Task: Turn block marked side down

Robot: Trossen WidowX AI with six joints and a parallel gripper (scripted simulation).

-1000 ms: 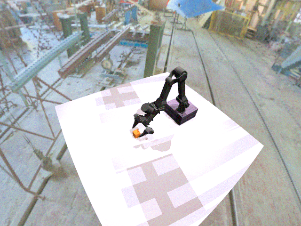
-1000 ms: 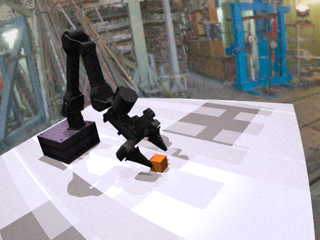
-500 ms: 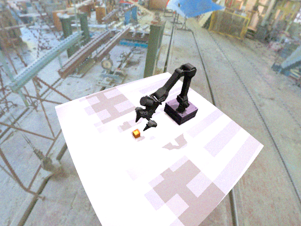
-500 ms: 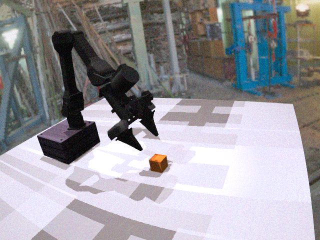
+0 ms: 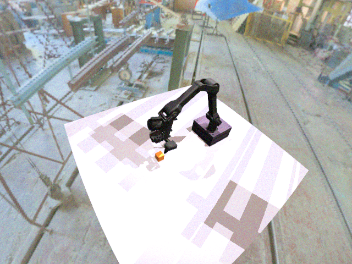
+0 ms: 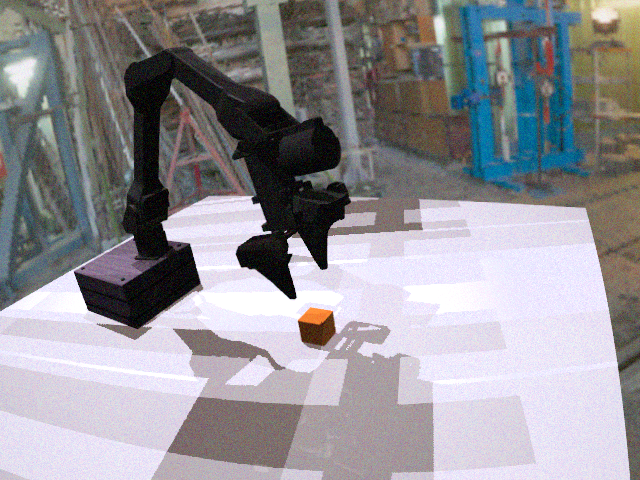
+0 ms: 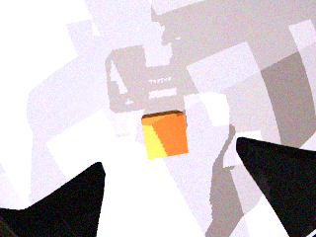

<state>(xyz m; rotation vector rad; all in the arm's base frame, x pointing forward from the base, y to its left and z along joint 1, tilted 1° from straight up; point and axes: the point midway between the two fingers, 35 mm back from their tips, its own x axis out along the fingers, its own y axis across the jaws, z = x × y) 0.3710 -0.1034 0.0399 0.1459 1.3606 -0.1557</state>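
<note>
The orange block lies 10 mm behind my gripper tip and 80 mm below it.
</note>
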